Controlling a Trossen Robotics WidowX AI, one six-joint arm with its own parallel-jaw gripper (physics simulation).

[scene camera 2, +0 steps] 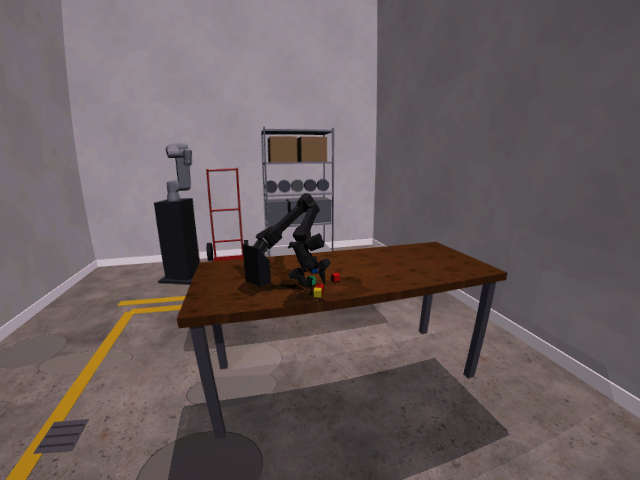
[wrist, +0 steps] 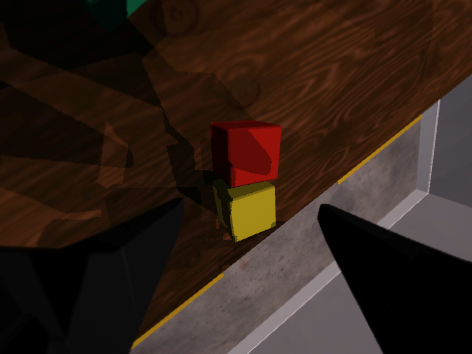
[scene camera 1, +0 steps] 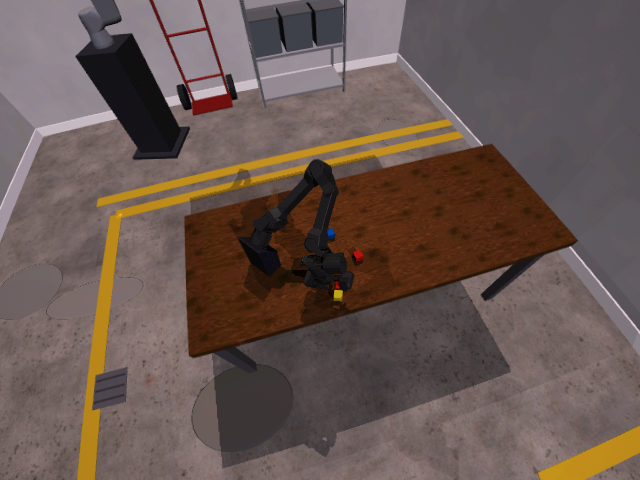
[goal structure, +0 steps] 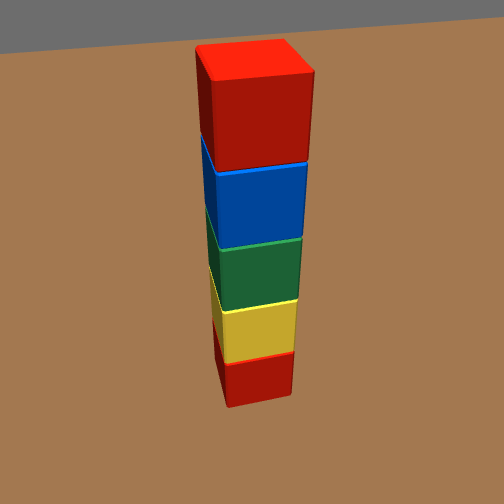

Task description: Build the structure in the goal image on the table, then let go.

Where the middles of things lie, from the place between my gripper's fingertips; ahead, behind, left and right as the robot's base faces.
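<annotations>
The yellow cube [wrist: 246, 210] is in my sight, 20 mm below my hand and 10 mm to the right of it.
</annotations>
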